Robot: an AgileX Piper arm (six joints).
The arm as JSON. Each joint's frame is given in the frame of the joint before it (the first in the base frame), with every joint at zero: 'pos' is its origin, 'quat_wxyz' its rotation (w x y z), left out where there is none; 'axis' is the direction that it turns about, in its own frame. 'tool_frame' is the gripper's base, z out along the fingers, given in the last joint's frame.
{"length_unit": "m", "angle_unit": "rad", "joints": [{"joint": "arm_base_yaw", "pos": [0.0, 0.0, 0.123], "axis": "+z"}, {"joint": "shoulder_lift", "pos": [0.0, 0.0, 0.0], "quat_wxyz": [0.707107, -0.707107, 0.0, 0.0], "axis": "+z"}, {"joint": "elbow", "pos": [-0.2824, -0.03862, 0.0], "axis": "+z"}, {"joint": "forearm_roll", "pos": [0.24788, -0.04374, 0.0], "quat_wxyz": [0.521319, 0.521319, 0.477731, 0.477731], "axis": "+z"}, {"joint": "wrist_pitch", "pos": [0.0, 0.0, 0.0], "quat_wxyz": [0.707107, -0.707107, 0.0, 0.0], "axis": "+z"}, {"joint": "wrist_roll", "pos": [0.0, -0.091, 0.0], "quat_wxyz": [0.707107, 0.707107, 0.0, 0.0], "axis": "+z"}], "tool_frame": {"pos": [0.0, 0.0, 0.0]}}
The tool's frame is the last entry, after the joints.
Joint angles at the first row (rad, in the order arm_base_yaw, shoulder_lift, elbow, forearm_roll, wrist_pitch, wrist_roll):
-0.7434, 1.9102, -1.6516, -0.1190, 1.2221, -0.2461
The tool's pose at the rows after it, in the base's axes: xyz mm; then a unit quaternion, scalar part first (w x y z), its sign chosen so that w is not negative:
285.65 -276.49 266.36 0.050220 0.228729 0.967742 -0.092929
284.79 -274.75 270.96 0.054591 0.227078 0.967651 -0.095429
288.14 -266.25 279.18 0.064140 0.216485 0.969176 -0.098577
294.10 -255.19 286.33 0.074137 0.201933 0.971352 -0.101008
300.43 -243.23 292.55 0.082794 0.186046 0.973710 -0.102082
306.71 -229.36 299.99 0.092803 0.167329 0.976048 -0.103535
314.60 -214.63 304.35 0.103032 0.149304 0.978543 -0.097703
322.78 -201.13 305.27 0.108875 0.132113 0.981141 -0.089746
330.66 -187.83 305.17 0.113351 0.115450 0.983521 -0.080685
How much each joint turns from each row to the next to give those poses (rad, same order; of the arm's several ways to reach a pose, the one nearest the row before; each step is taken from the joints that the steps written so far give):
0.0000, 0.0000, 0.0000, -0.0008, 0.0000, -0.0021
0.0018, -0.0116, 0.0000, 0.0000, 0.0015, -0.0022
0.0213, -0.0211, 0.0000, 0.0020, 0.0022, -0.0019
0.0311, -0.0183, 0.0000, 0.0018, 0.0000, -0.0001
0.0338, -0.0162, 0.0000, 0.0022, 0.0015, 0.0001
0.0383, -0.0195, 0.0000, 0.0017, 0.0021, -0.0013
0.0404, -0.0117, 0.0000, 0.0143, 0.0000, 0.0000
0.0382, -0.0027, 0.0000, 0.0144, 0.0000, 0.0000
0.0372, -0.0001, 0.0000, 0.0155, 0.0000, 0.0000

